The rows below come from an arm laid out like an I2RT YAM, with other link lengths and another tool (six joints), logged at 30 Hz.
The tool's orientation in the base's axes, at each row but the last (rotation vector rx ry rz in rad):
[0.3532 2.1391 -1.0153]
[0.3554 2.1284 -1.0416]
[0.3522 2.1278 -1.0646]
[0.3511 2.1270 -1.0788]
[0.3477 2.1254 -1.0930]
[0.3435 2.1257 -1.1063]
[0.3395 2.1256 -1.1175]
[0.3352 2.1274 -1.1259]
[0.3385 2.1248 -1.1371]
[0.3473 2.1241 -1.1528]
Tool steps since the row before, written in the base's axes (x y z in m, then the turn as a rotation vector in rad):
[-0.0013 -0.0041 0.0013 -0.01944 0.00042 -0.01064]
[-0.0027 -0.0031 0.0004 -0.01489 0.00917 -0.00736]
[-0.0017 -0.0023 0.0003 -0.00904 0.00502 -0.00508]
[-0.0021 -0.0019 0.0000 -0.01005 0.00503 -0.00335]
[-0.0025 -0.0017 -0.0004 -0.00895 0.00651 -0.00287]
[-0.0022 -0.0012 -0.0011 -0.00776 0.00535 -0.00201]
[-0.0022 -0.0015 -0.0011 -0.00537 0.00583 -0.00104]
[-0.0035 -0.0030 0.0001 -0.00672 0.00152 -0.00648]
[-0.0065 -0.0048 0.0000 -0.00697 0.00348 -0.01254]
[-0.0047 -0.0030 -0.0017 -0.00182 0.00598 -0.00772]
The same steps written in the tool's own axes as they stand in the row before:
[0.0002 -0.0041 0.0019 0.02111 -0.00385 -0.00553]
[0.0018 -0.0036 0.0009 0.01502 0.00221 -0.01138]
[0.0011 -0.0025 0.0009 0.00959 0.00136 -0.00624]
[0.0016 -0.0023 0.0005 0.00909 -0.00019 -0.00741]
[0.0022 -0.0021 0.0003 0.00786 0.00100 -0.00825]
[0.0024 -0.0012 0.0004 0.00650 0.00040 -0.00710]
[0.0025 -0.0014 0.0006 0.00407 0.00132 -0.00675]
[0.0027 -0.0036 0.0008 0.00916 0.00147 -0.00184]
[0.0051 -0.0062 0.0009 0.01330 0.00629 -0.00126]
[0.0048 -0.0031 0.0010 0.00606 0.00735 -0.00282]

